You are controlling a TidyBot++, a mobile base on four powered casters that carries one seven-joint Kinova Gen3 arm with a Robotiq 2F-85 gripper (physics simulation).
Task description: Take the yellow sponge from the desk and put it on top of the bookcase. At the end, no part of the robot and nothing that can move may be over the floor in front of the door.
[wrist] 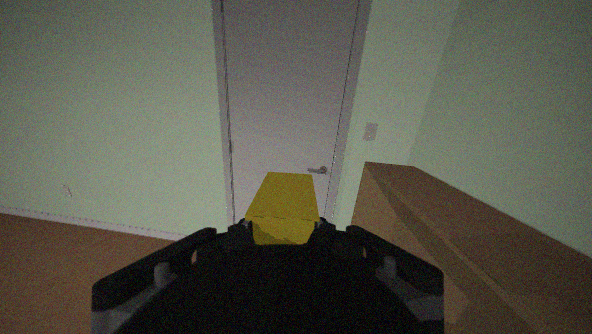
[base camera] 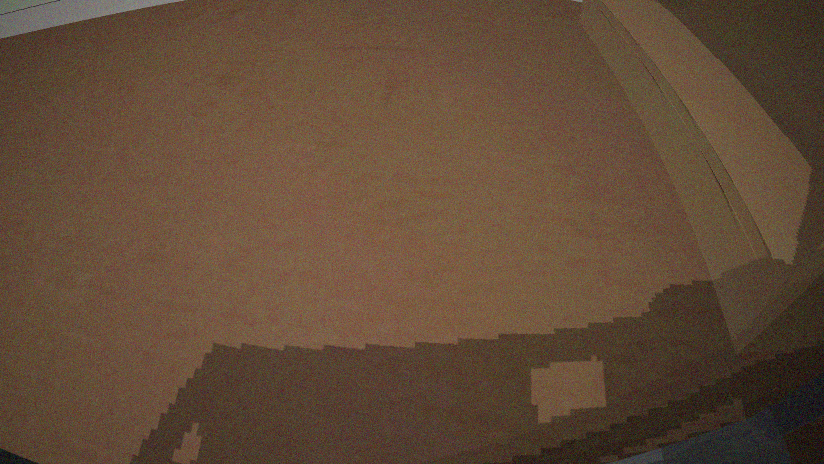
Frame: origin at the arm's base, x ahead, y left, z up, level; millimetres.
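Where they show: gripper, fingertip midpoint: (wrist: 283, 222).
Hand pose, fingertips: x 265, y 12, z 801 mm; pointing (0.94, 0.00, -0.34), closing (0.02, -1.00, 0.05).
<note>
After its pixels a point has its place.
The yellow sponge (wrist: 286, 197) @[x 273, y 11, z 826 mm] is between the fingertips of my gripper (wrist: 283, 222) @[x 265, y 12, z 801 mm] in the wrist view. The gripper is shut on it and holds it up in the air. The wooden bookcase (wrist: 500, 215) @[x 516, y -635, z 663 mm] stands to the right of the gripper in the wrist view, with its flat top showing; the sponge is beside it in the view, not over its top. The lower part of the bookcase (base camera: 726, 115) @[x 516, y -457, z -297 mm] shows at the right of the base camera view. The closed door (wrist: 290, 85) @[x 1265, y 21, z 1065 mm] is straight ahead behind the sponge. The desk does not show in either view.
The brown floor (base camera: 345, 172) @[x 515, y 37, z -397 mm] (wrist: 60, 265) @[x 1152, y 1755, z -396 mm] stretches ahead, with a blocky shadow across its near part. A pale green wall (wrist: 110, 100) @[x 1498, y 1377, z 877 mm] with a white skirting runs left of the door. Another wall (wrist: 540, 100) @[x 626, y -731, z 997 mm] rises behind the bookcase. A switch plate (wrist: 370, 131) @[x 1192, y -527, z 825 mm] is right of the door.
</note>
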